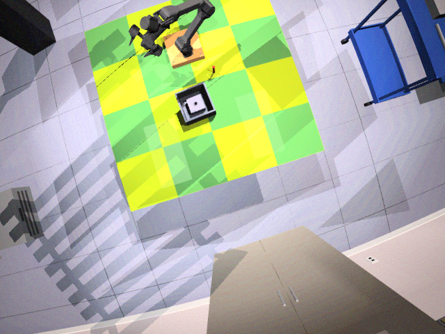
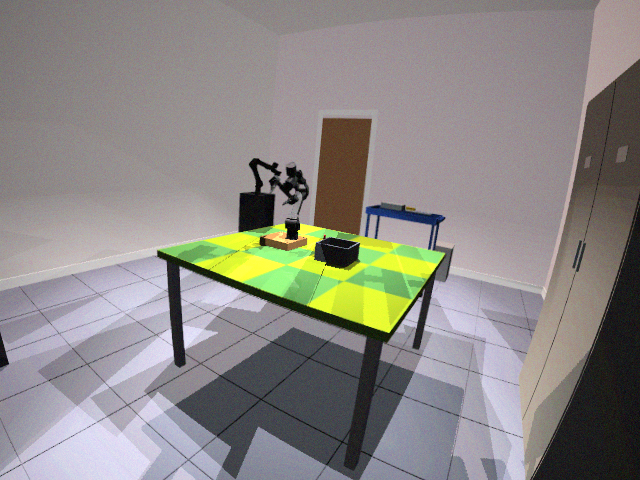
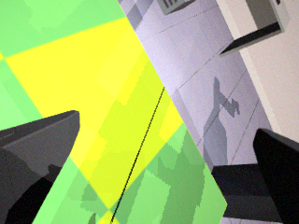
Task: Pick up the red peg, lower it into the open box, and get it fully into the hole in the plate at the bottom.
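My gripper tip is 16 cm short of the red peg, 36 cm to the right of it and 27 cm above it. From my gripper tip the other things lie so: plate 31 cm ahead, 16 cm to the left, 27 cm below; then dark box 31 cm ahead, 16 cm to the left, 29 cm below.
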